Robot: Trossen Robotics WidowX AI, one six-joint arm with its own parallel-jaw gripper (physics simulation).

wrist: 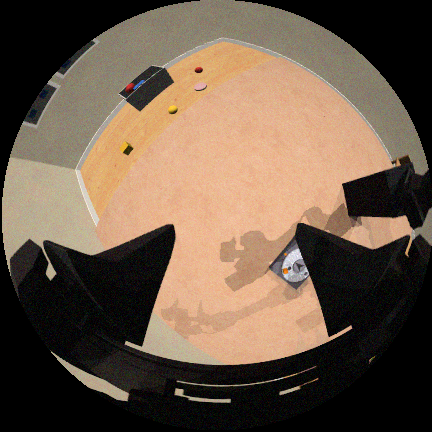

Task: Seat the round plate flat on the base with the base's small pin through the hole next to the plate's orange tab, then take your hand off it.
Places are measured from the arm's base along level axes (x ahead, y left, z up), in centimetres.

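Pixels of known places: gripper, fingertip midpoint: [237, 230]; arm's base at its link origin: [405, 190].
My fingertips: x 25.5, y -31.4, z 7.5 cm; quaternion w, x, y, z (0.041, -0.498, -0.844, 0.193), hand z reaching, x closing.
Ahead of a thing's pixels: the offset from my fingertips to its top centre.
The round plate {dx +3.6, dy +21.8, dz -29.7 cm} [291, 263], silvery grey with an orange tab at its lower left edge, lies over the dark square base {dx +3.6, dy +21.7, dz -31.0 cm} [276, 265] at the lower right of the wrist view. The right finger hides their right part. The plate looks flat, but the small pin and its hole are too small to make out surely. A small orange mark shows on the base near the plate's upper left edge. My gripper [237, 230] is wide open and empty, above the table and apart from the plate.
A black box [149, 92] with red and blue things, a red ball [198, 70], a pink disc [200, 87], a yellow ball [173, 109] and a yellow block [127, 148] are at the upper left. A black arm-like part [375, 194] is at the right. Shadows cross the table.
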